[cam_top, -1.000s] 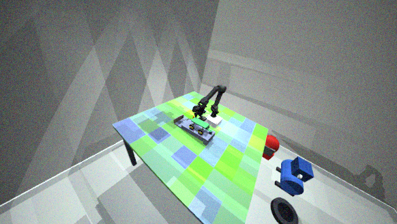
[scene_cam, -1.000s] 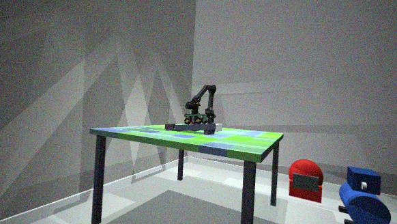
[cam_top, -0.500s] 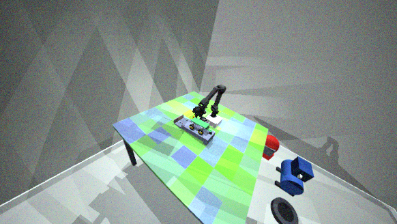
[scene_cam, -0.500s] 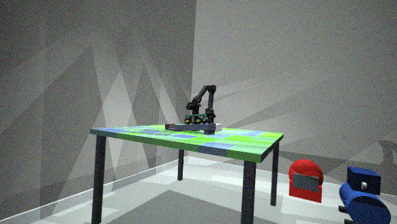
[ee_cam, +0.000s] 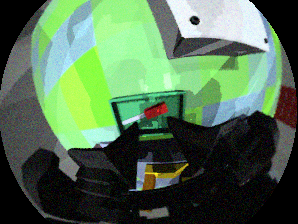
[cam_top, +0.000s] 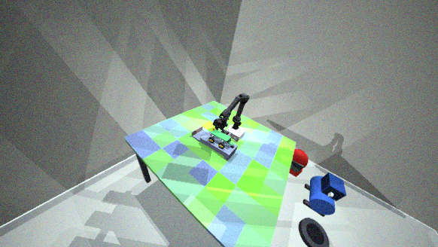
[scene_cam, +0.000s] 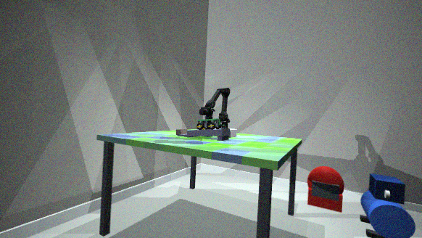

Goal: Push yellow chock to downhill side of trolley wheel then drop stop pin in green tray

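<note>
The red-headed stop pin lies 20 mm below my gripper tip and 10 mm to the right of it. The rest, counted from my gripper tip: yellow chock (70 mm ahead, 50 mm above, 10 mm to the left); then green tray (40 mm below, 10 mm to the right); then grey ramp (120 mm to the left, 110 mm ahead, 10 mm above).
</note>
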